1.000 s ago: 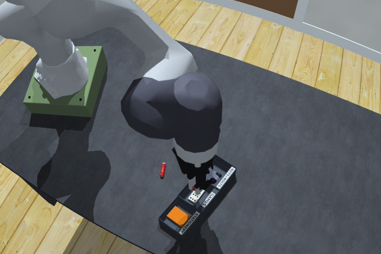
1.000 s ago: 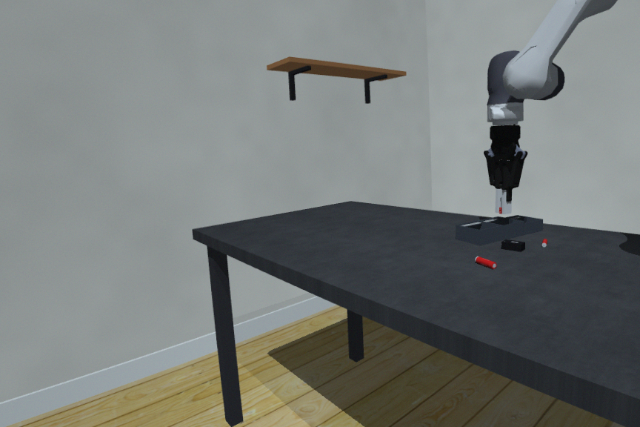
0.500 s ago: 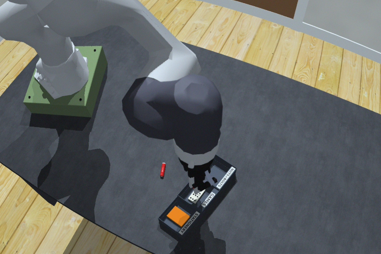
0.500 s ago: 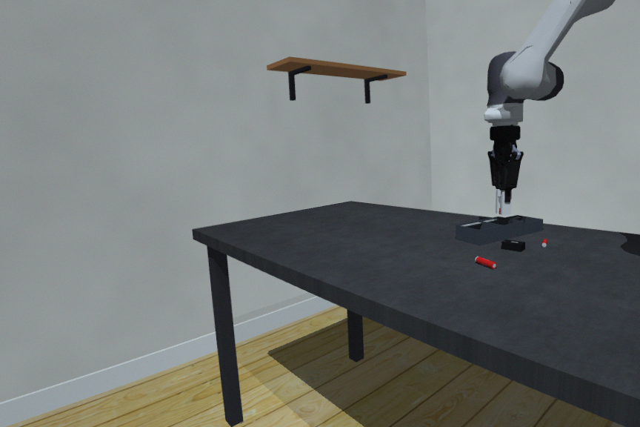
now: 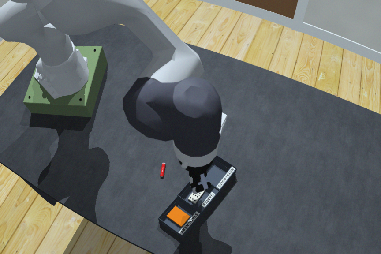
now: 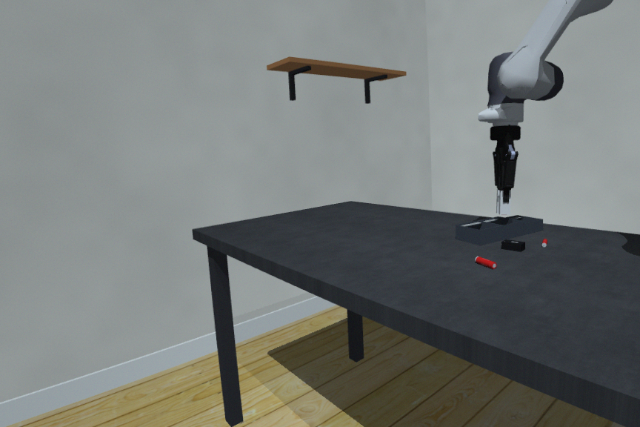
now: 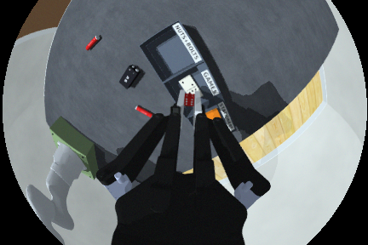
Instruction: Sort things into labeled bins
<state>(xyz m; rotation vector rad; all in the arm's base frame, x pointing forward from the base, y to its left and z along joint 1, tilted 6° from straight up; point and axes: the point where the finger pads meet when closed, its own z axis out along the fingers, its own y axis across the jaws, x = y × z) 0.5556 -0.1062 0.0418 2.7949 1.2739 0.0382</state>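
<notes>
Right now my hand is 30 mm above the red die. From my hand the other things lie so: bin tray: 70 mm below, 10 mm ahead; then orange block: 80 mm to the right, 80 mm below, 10 mm behind; then white domino: 80 mm below.
</notes>
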